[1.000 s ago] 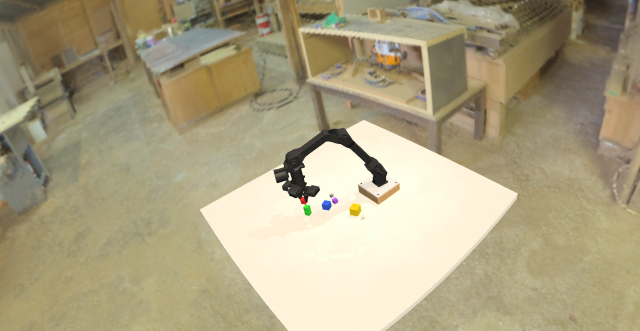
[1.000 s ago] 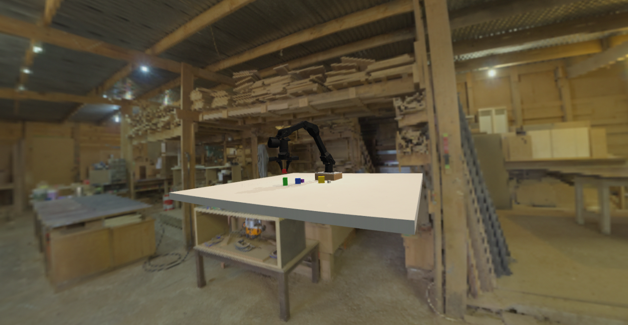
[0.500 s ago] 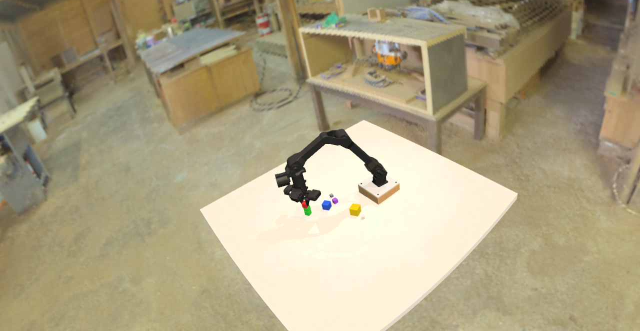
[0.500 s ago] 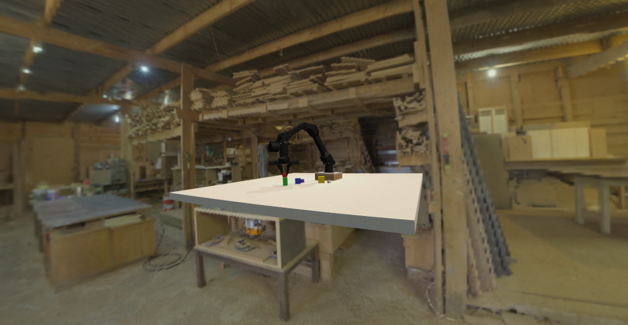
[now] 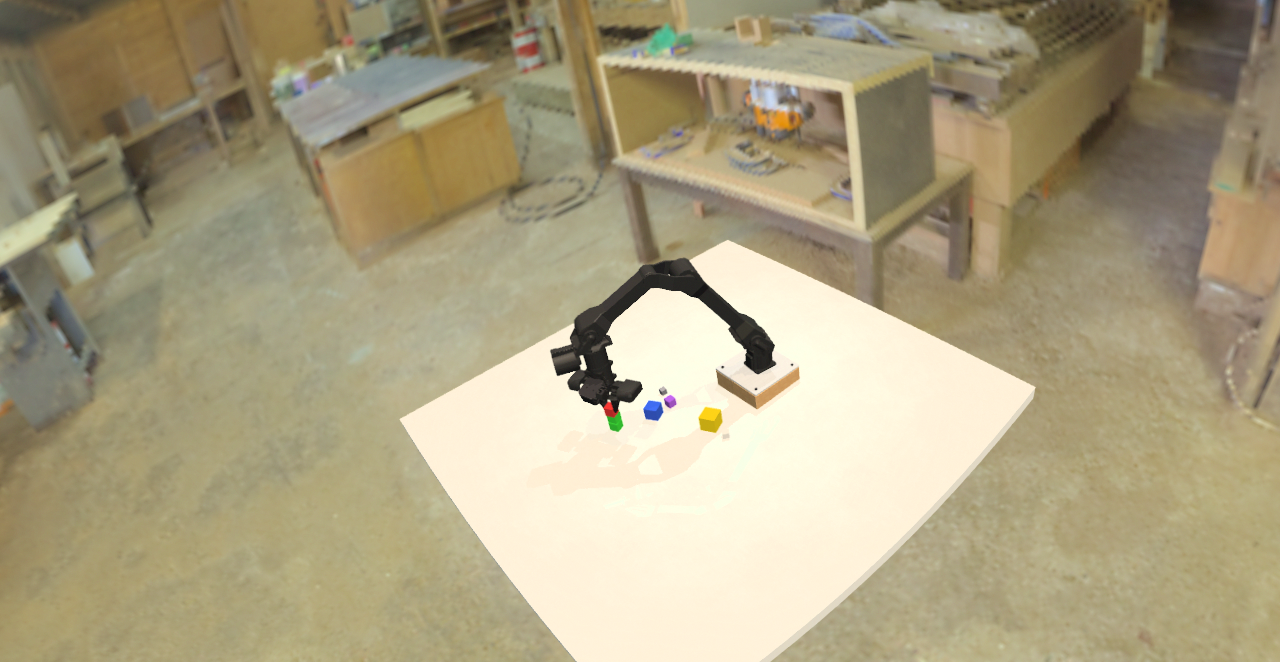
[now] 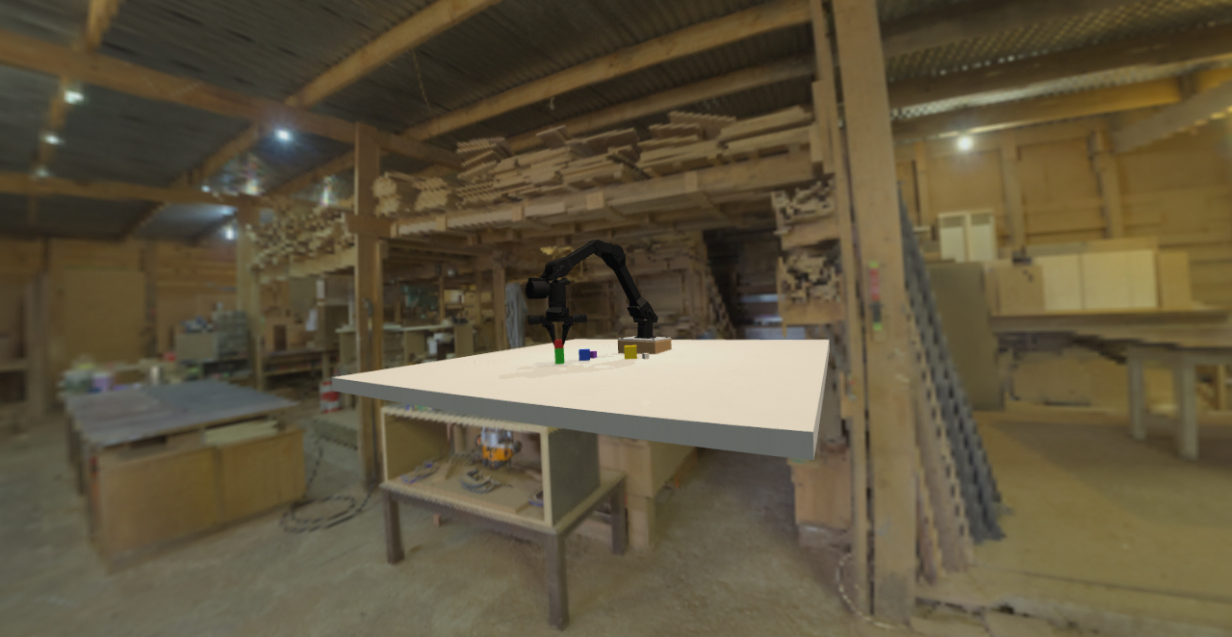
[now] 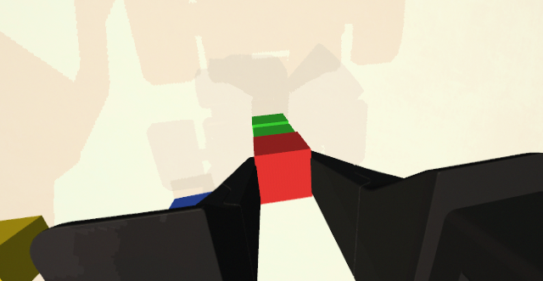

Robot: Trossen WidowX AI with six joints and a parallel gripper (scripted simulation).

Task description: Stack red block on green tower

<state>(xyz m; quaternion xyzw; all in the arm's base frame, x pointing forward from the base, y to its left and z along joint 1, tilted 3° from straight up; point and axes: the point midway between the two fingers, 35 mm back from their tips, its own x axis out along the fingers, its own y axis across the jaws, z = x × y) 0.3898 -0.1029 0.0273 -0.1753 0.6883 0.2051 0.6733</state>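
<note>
Now: gripper tip right at the red block. The rest, counted from my gripper tip: yellow block (190 mm behind, 160 mm to the left, 40 mm below); purple block (150 mm behind, 50 mm below, 20 mm to the left); blue block (100 mm behind, 40 mm below, 30 mm to the left).
</note>
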